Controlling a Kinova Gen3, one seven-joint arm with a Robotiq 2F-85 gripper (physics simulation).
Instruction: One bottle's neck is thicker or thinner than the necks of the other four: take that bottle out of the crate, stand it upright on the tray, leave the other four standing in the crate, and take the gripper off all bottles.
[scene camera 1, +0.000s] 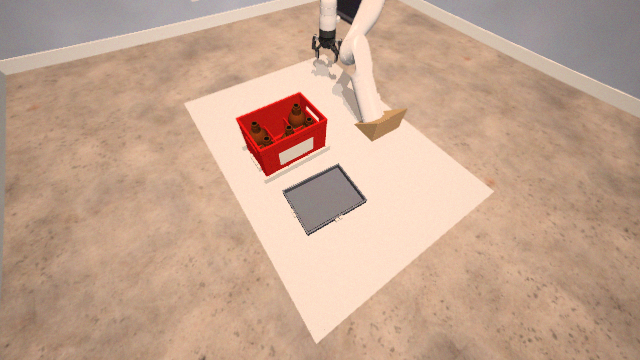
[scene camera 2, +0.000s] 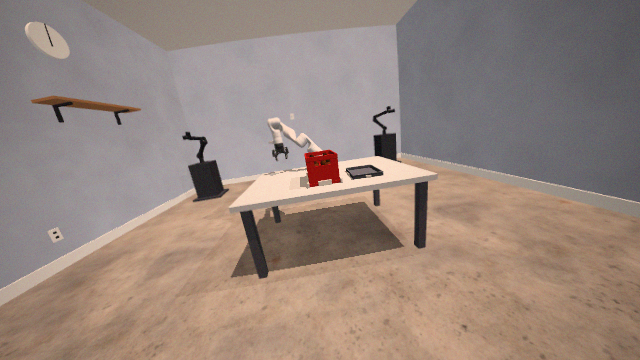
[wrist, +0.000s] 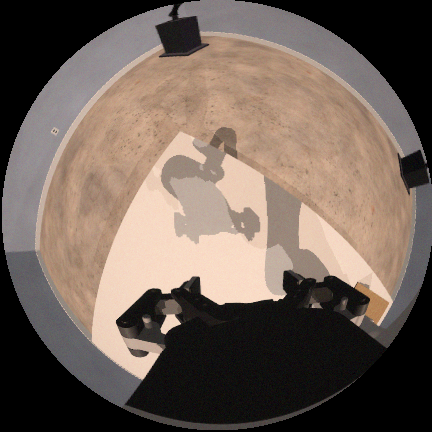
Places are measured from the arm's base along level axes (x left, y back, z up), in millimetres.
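Pixels of known places: gripper, between the fingertips: (scene camera 1: 326, 60) (scene camera 2: 282, 160) (wrist: 242, 283); arm's base, origin of its link: (scene camera 1: 372, 118).
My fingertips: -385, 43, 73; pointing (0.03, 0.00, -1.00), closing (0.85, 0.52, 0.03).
Ahead of a thing's pixels: the offset from my fingertips to its top centre, as dx, dy, dz. "*": to the spot under its first point. Level surfaces: height alone.
A red crate @(+266, -433, +57) (scene camera 1: 296, 151) (scene camera 2: 322, 172) stands on the table. In scene camera 1, brown bottles stand in it: one bottle @(+225, -342, +45) (scene camera 1: 296, 117) at the back right, one bottle @(+215, -521, +45) (scene camera 1: 257, 133) at the back left, and three more near the front wall, a left bottle @(+304, -523, +45) (scene camera 1: 266, 141), a middle bottle @(+306, -432, +45) (scene camera 1: 288, 131) and a right bottle @(+317, -348, +45) (scene camera 1: 309, 122), largely hidden by that wall. The neck differences are too small to tell. A dark grey tray @(* +556, -461, -113) (scene camera 1: 324, 200) (scene camera 2: 364, 171) lies beside the crate with no bottle on it. My gripper (scene camera 1: 326, 56) (scene camera 2: 280, 157) (wrist: 242, 283) is open and empty, high above the table's far end, apart from the crate.
The white table @(dz -119) (scene camera 1: 400, 215) (scene camera 2: 400, 172) (wrist: 145, 250) carries everything. A tan wedge-shaped block (scene camera 1: 382, 125) (wrist: 372, 302) sits at the arm's base. Low pale strips lie by the crate's foot. Black pedestals with small dark arms stand beyond the table, and a shelf hangs on the wall.
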